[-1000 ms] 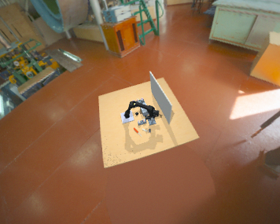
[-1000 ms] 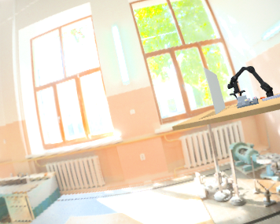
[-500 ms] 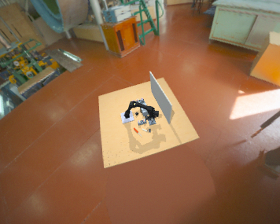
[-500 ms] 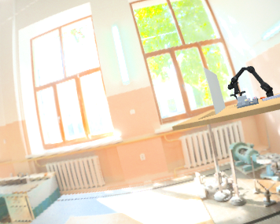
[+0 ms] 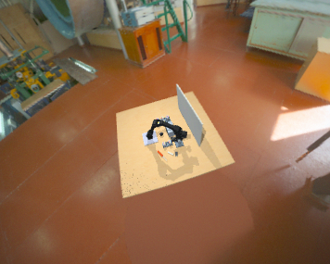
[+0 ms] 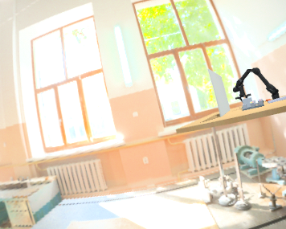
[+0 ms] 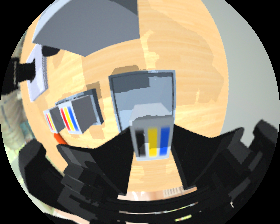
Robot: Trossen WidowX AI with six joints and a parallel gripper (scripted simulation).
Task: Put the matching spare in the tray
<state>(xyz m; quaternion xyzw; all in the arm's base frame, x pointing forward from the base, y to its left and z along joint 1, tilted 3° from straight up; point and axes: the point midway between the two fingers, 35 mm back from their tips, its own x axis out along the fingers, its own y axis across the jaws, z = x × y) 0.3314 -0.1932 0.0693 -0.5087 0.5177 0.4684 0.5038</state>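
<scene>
Now: the grey tray 4 cm below my gripper tip. From my gripper tip the other things lie so: grey upright panel 20 cm ahead, 21 cm to the left, 18 cm above; grey box 5 cm behind, 21 cm to the left, 1 cm above.
</scene>
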